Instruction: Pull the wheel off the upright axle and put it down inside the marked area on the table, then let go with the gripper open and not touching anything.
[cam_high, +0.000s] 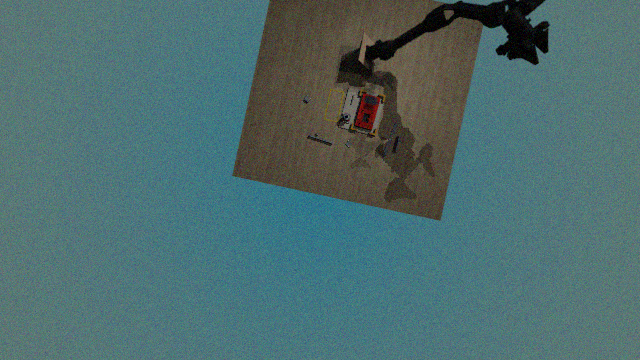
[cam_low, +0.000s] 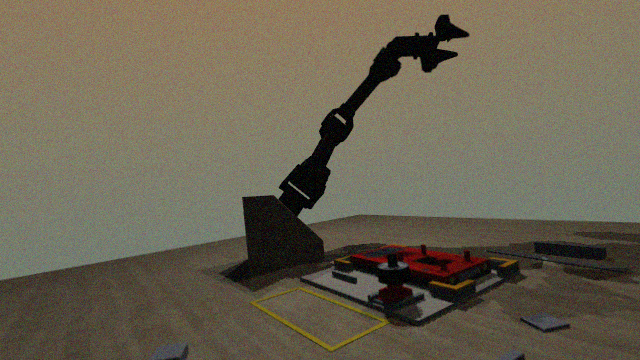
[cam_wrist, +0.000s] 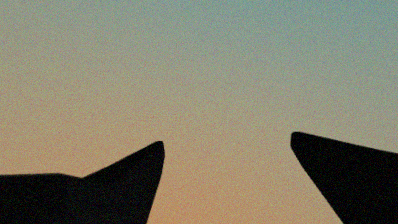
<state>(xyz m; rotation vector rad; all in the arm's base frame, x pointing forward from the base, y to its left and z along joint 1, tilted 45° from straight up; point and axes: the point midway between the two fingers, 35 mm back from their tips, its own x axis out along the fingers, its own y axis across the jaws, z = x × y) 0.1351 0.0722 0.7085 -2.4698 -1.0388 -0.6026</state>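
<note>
The wheel is 180 mm ahead of my gripper tip, 640 mm to the right of it and 490 mm below it. The rest, counted from my gripper tip: long grey strip (260 mm ahead, 360 mm to the right, 530 mm below); then small grey tile (330 mm ahead, 600 mm to the right, 530 mm below).
</note>
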